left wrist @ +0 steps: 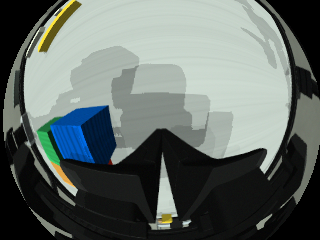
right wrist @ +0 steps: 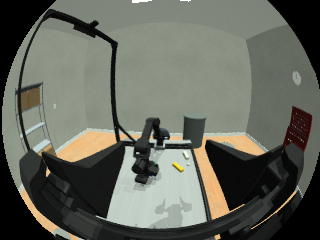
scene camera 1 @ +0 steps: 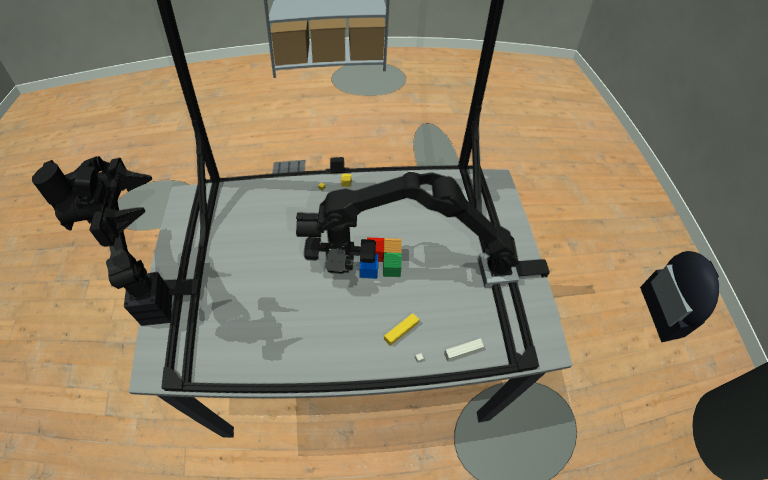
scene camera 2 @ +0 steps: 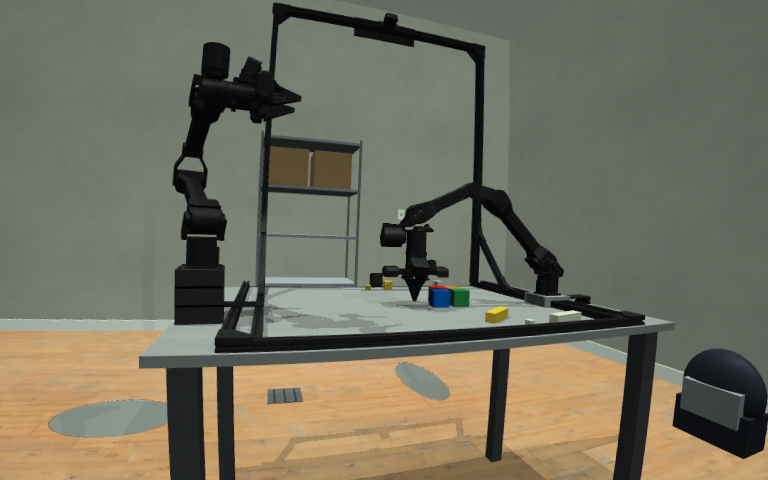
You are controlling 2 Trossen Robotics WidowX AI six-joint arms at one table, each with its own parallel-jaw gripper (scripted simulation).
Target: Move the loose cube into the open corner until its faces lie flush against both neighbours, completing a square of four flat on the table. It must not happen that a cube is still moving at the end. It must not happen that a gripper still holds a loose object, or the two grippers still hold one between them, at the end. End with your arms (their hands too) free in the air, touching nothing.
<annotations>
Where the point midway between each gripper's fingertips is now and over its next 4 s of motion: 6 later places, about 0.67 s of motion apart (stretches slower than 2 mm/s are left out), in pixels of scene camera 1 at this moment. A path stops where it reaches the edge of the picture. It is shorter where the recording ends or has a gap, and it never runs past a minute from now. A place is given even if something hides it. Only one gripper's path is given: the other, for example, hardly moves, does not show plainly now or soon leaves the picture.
My left gripper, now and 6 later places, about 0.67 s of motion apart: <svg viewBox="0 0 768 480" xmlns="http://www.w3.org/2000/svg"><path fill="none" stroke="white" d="M341 266L345 266L348 266L352 266L356 267L359 267L355 266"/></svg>
</annotations>
